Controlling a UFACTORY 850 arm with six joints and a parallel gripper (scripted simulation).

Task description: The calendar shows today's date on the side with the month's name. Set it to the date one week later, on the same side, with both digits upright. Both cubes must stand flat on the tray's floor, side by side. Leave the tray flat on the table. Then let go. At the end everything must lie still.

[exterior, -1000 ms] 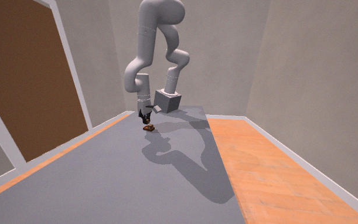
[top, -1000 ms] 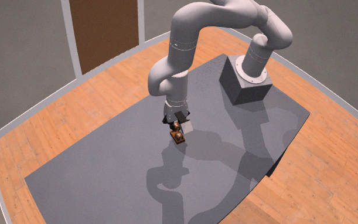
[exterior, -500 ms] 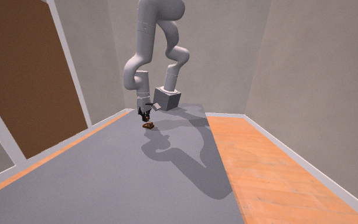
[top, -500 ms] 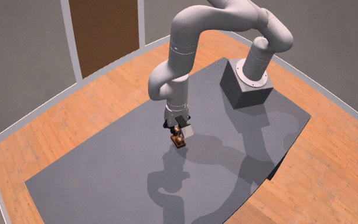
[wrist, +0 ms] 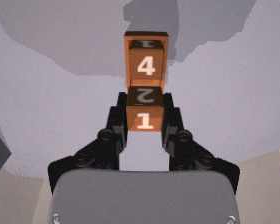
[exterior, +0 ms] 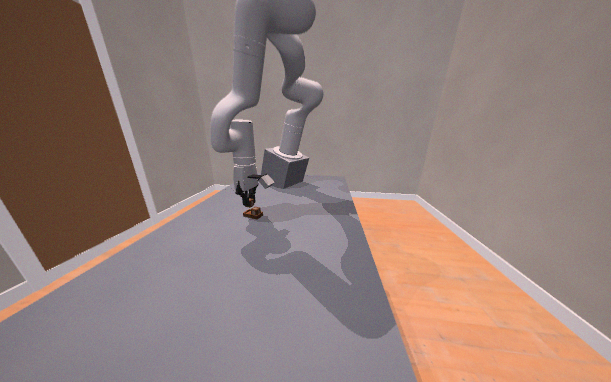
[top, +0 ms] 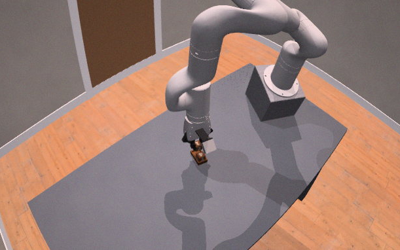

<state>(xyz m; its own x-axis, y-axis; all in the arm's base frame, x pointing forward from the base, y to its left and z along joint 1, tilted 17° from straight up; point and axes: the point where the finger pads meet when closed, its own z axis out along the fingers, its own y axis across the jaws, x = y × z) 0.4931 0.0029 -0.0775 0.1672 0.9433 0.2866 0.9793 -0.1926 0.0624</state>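
Now: the number cube 10 mm below my hand. Also, from my hand: brown wooden calendar tray (60 mm below, 20 mm to the left).
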